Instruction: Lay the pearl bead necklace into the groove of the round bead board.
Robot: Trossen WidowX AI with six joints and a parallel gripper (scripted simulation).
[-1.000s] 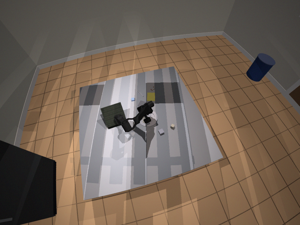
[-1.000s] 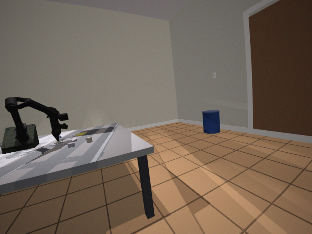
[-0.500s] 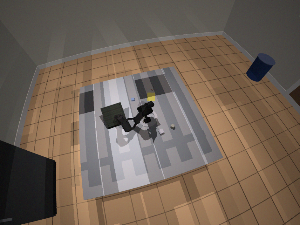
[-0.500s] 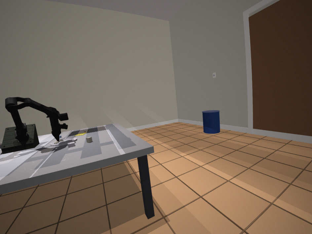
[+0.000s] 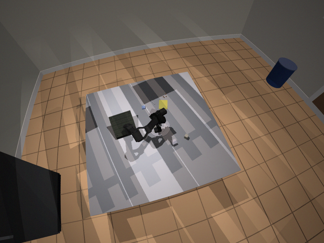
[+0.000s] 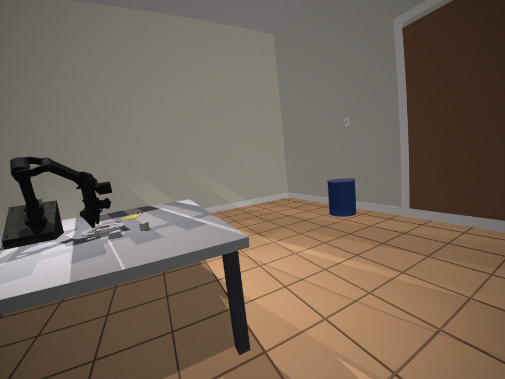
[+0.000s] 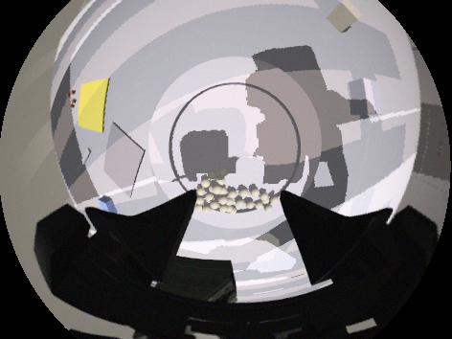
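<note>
The round bead board is 30 mm ahead of my gripper tip and 20 mm below it. The rest, counted from my gripper tip: grey card 180 mm to the left, 40 mm ahead, 30 mm below; blue block 280 mm to the left, 40 mm behind, 20 mm below; white block 190 mm to the right, 100 mm ahead, 20 mm below.
</note>
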